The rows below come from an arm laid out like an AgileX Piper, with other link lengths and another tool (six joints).
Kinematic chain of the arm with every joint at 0, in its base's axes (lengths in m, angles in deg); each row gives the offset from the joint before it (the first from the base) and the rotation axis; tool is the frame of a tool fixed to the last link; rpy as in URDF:
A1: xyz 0 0 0.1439 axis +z
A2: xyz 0 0 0 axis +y
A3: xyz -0.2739 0 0.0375 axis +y
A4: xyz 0.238 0 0.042 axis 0.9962 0 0.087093
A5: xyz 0 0 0 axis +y
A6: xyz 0.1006 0 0.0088 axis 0.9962 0 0.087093
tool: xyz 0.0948 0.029 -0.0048 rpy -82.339 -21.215 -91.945
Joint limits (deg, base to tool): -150..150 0..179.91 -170..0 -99.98..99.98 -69.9..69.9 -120..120
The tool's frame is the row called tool.
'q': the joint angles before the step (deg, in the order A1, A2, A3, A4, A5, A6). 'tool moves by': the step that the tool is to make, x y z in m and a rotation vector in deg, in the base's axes. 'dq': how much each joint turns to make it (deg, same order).
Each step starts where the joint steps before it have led.
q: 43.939, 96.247, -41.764, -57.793, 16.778, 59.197
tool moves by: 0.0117, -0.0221, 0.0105, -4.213, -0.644, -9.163
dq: 0.090, -1.001, -2.602, 4.536, 10.684, -0.022
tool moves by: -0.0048, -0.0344, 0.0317, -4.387, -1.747, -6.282
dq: 0.013, -7.216, 0.011, 4.395, 11.570, -4.028
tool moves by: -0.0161, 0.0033, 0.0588, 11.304, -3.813, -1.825
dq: 0.009, -13.339, 0.022, 9.065, 0.995, -4.482
